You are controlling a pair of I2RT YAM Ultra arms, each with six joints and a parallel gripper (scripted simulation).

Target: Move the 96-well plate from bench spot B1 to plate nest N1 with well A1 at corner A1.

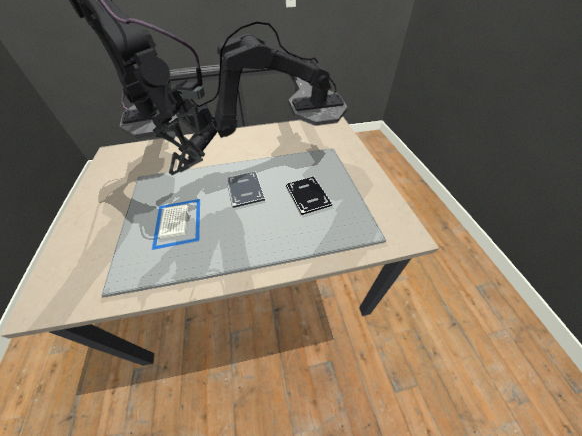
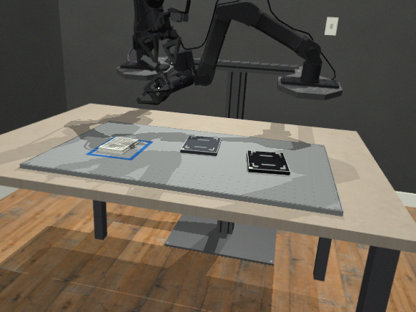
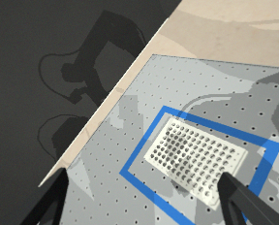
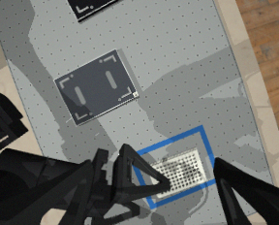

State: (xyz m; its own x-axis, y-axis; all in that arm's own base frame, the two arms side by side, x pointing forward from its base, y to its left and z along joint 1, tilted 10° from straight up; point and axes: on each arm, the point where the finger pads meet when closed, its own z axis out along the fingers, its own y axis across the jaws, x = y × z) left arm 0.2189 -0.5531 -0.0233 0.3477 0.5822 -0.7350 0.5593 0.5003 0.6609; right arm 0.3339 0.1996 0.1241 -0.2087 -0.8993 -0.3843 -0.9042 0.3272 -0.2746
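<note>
Now: right hand 28 cm above the white 96-well plate, 14 cm to the left of it and 6 cm short of it. Also, from my right hand: black plate nest: 35 cm to the left, 28 cm below, 2 cm behind.
</note>
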